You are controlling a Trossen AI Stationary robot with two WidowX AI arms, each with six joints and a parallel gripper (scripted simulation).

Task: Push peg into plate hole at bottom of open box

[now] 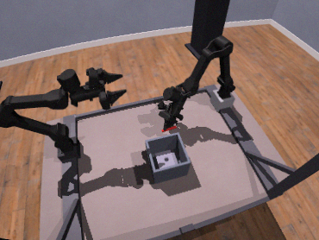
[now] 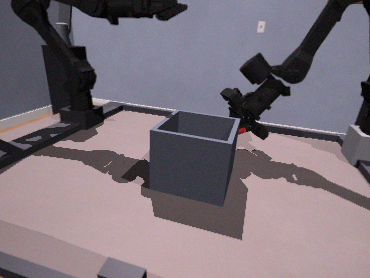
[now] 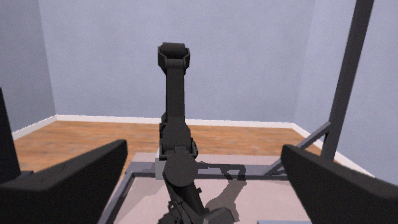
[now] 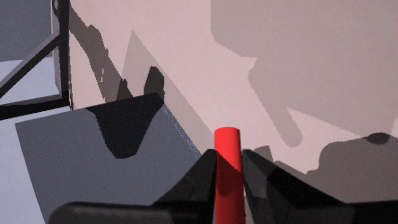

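Right now the red peg is 2 cm behind my right hand and 1 cm below it. Round my right hand: light plate (17 cm behind, 8 cm to the left, 3 cm below).
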